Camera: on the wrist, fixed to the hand. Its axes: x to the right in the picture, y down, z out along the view.
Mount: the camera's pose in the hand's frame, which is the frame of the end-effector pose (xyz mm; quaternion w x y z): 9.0 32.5 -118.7 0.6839 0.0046 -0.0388 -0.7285
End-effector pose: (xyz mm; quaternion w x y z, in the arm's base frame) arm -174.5 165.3 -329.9 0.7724 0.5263 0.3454 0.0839
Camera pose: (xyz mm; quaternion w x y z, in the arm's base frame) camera -234.0 273.4 -330.2 0.6004 0.1151 0.5901 -0.5274
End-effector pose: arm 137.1 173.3 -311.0 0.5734 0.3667 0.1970 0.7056
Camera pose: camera 26.6 190.2 -363.2 0.9122 0.1373 0.3829 0.0497
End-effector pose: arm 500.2 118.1 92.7 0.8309 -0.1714 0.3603 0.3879
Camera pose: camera 423.9 76.6 5.0 0.8656 -0.3608 0.0911 -0.3350
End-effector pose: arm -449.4 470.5 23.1 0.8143 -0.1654 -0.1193 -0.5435
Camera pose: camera -414.2 427.0 -86.9 0.1571 -0.0435 -0.2362 -0.9579
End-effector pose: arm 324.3 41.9 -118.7 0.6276 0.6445 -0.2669 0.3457
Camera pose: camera 291.5 158.4 -94.6 0.6677 0.6515 0.2642 -0.2446
